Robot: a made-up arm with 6 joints. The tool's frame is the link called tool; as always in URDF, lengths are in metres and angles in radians. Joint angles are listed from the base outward.
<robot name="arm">
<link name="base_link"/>
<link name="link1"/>
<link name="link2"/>
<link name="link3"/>
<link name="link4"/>
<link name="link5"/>
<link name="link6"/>
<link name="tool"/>
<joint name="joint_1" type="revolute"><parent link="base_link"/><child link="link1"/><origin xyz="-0.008 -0.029 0.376"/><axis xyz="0 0 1"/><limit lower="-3.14" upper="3.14"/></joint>
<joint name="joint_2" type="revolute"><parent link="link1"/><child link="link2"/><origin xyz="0.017 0.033 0.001" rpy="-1.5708 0 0"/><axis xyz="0 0 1"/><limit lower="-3.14" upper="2.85"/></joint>
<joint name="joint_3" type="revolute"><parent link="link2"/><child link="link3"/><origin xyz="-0.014 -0.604 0.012"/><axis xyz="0 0 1"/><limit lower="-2.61" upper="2.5"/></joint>
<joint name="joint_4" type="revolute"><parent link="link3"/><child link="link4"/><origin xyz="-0.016 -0.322 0.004" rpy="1.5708 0 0"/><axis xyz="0 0 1"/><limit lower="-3.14" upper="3.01"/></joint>
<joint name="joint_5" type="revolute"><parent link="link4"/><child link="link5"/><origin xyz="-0.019 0.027 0.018" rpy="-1.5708 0 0"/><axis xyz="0 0 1"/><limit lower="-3.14" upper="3.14"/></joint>
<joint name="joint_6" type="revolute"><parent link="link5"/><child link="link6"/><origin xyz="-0.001 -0.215 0.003" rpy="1.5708 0 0"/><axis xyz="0 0 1"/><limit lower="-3.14" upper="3.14"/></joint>
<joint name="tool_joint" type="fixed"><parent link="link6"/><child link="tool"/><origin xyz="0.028 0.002 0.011" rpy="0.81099 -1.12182 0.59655"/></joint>
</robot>
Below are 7 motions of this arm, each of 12 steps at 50 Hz.
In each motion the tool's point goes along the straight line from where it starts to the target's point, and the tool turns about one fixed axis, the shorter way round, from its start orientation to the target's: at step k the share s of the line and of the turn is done. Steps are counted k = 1, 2, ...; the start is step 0. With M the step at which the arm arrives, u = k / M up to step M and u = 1 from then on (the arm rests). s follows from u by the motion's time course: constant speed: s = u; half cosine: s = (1 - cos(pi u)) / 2; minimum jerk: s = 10 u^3 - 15 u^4 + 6 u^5.
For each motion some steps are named. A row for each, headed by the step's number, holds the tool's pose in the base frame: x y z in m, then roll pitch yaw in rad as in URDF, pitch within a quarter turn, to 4 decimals.
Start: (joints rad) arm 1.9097 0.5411 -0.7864 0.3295 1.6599 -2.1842
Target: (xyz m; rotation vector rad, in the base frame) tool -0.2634 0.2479 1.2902 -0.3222 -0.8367 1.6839
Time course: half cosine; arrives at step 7
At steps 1, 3, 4, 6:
1: -0.2586 0.3117 1.2715 -0.7829 -0.1728 1.7919
3: -0.2603 0.2890 1.2782 -0.7752 -0.1885 1.8216
4: -0.2615 0.2740 1.2825 -0.7704 -0.1989 1.8411
6: -0.2632 0.2512 1.2892 -0.7635 -0.2149 1.8708

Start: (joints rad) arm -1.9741 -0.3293 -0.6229 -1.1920 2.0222 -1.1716
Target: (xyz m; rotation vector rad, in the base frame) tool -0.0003 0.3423 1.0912 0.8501 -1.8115 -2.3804
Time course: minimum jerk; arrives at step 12
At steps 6, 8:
6: 0.0109 0.3393 1.1069 1.2517 0.4138 -2.7948
8: 0.0044 0.3410 1.0978 1.3273 0.4129 -2.7736

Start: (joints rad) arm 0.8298 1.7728 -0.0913 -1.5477 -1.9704 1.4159
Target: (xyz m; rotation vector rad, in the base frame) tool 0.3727 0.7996 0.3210 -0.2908 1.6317 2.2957
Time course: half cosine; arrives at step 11
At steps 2, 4, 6, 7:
2: 0.3674 0.7931 0.2143 1.3635 0.3225 3.0289
4: 0.3686 0.7946 0.2390 1.3285 0.3281 3.0228
6: 0.3702 0.7966 0.2713 1.2824 0.3351 3.0145
7: 0.3710 0.7976 0.2871 1.2598 0.3385 3.0103

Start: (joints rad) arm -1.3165 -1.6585 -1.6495 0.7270 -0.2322 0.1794
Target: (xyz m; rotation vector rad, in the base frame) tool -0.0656 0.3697 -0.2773 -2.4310 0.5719 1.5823
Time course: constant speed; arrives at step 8
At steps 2, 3, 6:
2: -0.0673 0.3815 -0.2461 3.0350 1.1479 -0.5310
3: -0.0670 0.3795 -0.2513 3.0312 1.1465 -0.5334
6: -0.0662 0.3736 -0.2669 3.0198 1.1421 -0.5404

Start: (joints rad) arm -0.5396 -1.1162 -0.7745 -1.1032 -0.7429 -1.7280
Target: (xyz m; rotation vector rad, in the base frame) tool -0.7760 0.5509 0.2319 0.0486 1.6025 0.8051
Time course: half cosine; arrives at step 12
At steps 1, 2, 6, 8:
1: -0.7447 0.6498 0.3804 1.6265 0.9023 2.1932
2: -0.7463 0.6448 0.3729 1.6226 0.9089 2.1852
6: -0.7601 0.6012 0.3075 1.5831 0.9653 2.1110
8: -0.7680 0.5760 0.2697 1.5553 0.9970 2.0635

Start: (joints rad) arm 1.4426 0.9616 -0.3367 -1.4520 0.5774 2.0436
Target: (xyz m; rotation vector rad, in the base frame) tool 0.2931 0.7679 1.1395 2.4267 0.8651 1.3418
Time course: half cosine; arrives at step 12
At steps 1, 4, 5, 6, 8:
1: 0.1394 0.8169 1.1419 2.2081 -0.7057 1.2443
4: 0.1758 0.8053 1.1413 2.2596 -0.7233 1.1840
5: 0.1947 0.7993 1.1410 2.2871 -0.7315 1.1520
6: 0.2149 0.7928 1.1407 2.3172 -0.7396 1.1170
8: 0.2540 0.7804 1.1401 2.3769 -0.7529 1.0479

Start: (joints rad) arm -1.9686 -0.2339 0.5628 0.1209 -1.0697 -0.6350
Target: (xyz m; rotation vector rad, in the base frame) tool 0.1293 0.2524 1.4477 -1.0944 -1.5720 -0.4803
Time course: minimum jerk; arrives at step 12
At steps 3, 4, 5, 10, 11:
3: 0.1065 0.1485 1.4736 -2.5445 -1.2605 1.4715
4: 0.1092 0.1609 1.4705 -2.5366 -1.2495 1.4720
5: 0.1127 0.1767 1.4666 -2.5268 -1.2353 1.4729
10: 0.1284 0.2483 1.4487 -2.4862 -1.1712 1.4813
11: 0.1292 0.2518 1.4478 -2.4843 -1.1680 1.4819

